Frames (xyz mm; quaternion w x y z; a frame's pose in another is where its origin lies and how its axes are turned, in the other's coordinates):
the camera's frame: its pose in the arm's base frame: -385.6 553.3 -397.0 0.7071 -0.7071 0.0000 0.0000
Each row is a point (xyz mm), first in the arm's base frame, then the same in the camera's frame.
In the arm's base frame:
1: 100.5 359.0 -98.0
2: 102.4 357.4 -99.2
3: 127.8 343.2 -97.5
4: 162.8 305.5 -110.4
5: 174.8 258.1 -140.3
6: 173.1 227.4 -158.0
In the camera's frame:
1: 486.1 -299.0 -194.3
2: 488.0 -297.8 -195.9
3: 513.4 -299.5 -210.1
4: 548.4 -286.6 -247.8
5: 560.4 -256.7 -295.2
6: 558.7 -239.0 -325.9

